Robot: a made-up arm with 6 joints.
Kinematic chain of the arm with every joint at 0, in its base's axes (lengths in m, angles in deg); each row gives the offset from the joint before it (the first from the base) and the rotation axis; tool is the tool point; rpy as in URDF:
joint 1: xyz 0 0 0.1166 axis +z
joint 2: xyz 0 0 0 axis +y
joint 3: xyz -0.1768 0 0.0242 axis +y
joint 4: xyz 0.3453 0 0.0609 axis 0.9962 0 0.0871
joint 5: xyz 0 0 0 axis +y
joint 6: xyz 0.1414 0 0.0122 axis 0.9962 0 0.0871
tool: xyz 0 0 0 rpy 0 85 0
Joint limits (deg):
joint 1: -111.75..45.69
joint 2: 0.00..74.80
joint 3: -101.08..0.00
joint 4: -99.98..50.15
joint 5: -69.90..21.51
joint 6: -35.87..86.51
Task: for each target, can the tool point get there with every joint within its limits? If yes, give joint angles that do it. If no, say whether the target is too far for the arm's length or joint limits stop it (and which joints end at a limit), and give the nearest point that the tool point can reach.
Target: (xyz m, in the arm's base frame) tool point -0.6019 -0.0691 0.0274
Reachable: no: joint limits stop it (at a limit: joint 1, joint 4, joint 5) | nearest point -0.2014 -0.2289 0.0274 | short by 0.431 m
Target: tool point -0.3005 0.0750 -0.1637
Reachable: no: joint limits stop it (at a limit: joint 1, joint 2, joint 3, joint 5) | nearest point -0.1015 -0.1243 -0.1545 | short by 0.282 m
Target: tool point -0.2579 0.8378 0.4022
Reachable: no: too far | nearest point -0.1308 0.4248 0.4781 | short by 0.439 m
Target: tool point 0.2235 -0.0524 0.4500
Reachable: yes | joints -12.96 7.81 -33.32 4.45 -4.72 11.95
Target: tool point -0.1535 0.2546 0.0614
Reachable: no: joint limits stop it (at a limit: joint 1, joint 3, joint 4, joint 5) | nearest point 0.0350 0.2236 -0.0192 | short by 0.207 m
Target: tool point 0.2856 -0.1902 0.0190
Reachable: yes | joints -33.88 59.84 -22.35 2.38 12.69 12.43
